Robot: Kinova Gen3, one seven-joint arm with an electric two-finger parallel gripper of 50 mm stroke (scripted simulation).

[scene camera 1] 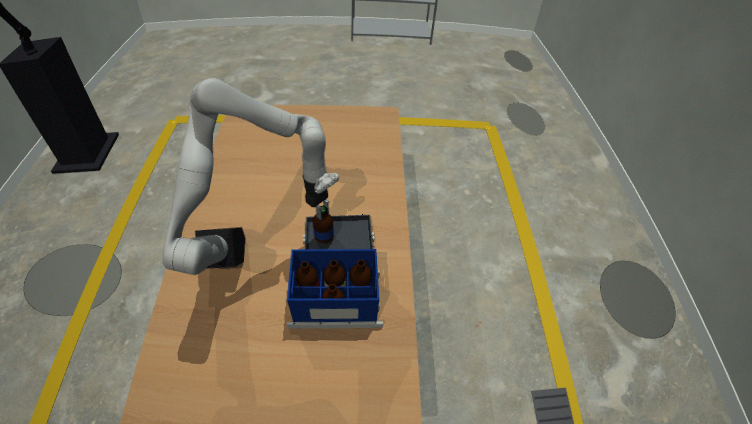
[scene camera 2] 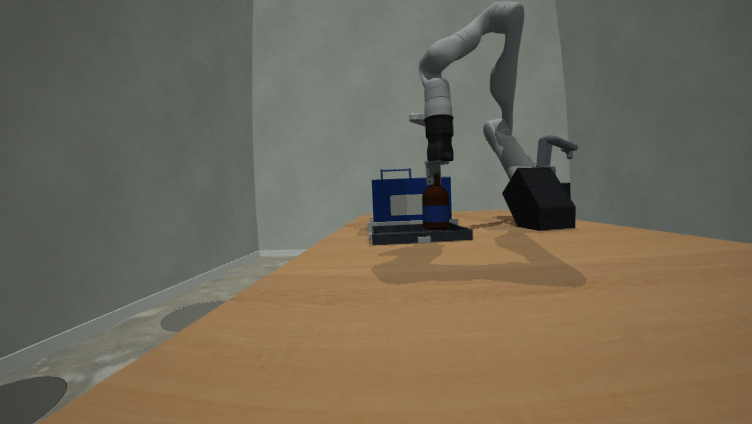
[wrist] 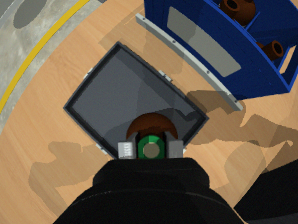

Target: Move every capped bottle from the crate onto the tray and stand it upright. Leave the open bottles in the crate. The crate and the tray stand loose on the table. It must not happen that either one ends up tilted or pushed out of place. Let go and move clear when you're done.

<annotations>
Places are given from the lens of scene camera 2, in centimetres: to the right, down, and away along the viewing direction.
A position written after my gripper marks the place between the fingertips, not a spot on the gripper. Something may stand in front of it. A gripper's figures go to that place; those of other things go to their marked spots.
my gripper (scene camera 2: 433, 185): 16, -8, 72
dark grey tray (scene camera 2: 391, 234): 4, 5, 63
crate (scene camera 2: 393, 199): 6, -4, 90
The marked spots on the crate and the dark grey tray are 28 cm apart.
</annotations>
